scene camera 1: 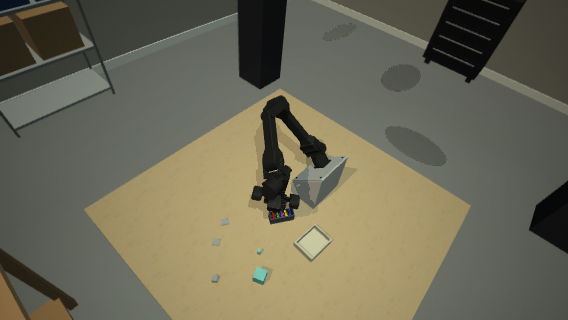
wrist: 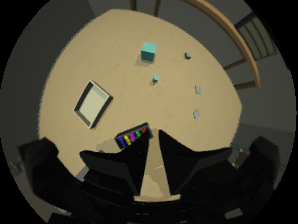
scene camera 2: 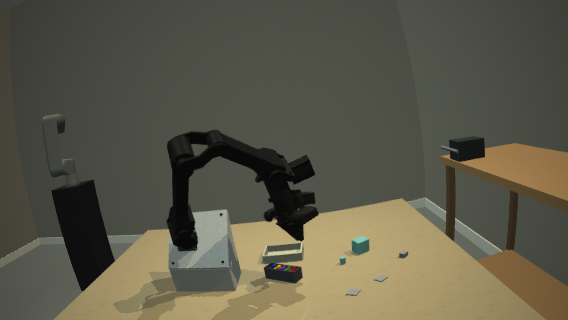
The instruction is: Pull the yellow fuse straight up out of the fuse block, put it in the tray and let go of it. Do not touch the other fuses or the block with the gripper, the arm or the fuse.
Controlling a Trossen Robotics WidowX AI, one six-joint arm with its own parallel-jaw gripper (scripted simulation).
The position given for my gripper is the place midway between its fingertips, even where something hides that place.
Observation:
I see my gripper (scene camera 2: 300, 240) and a cream tray (scene camera 1: 314, 241).
My gripper also shows in the wrist view (wrist: 153, 132). The cream tray also shows in the wrist view (wrist: 93, 100).

